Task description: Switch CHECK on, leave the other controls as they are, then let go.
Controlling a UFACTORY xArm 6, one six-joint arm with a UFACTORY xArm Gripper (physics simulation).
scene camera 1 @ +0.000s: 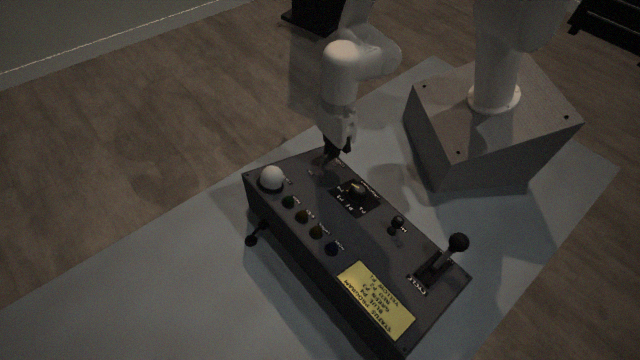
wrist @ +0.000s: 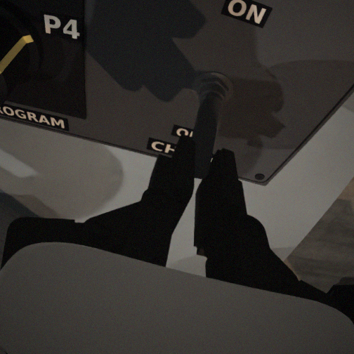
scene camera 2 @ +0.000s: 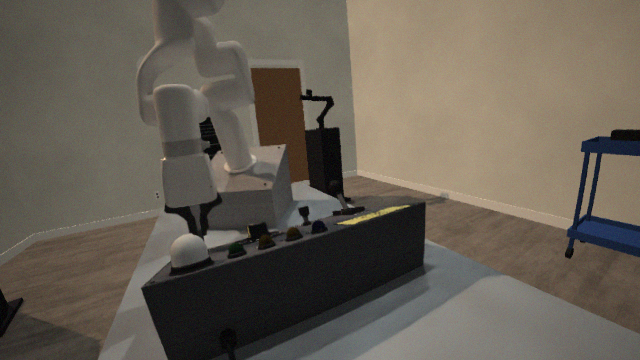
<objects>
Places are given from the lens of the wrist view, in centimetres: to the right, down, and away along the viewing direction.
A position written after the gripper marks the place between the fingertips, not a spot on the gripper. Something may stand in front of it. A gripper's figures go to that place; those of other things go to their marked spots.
gripper (wrist: 195, 165): 1, -1, 14
check toggle (wrist: 204, 131): 1, -2, 13
</objects>
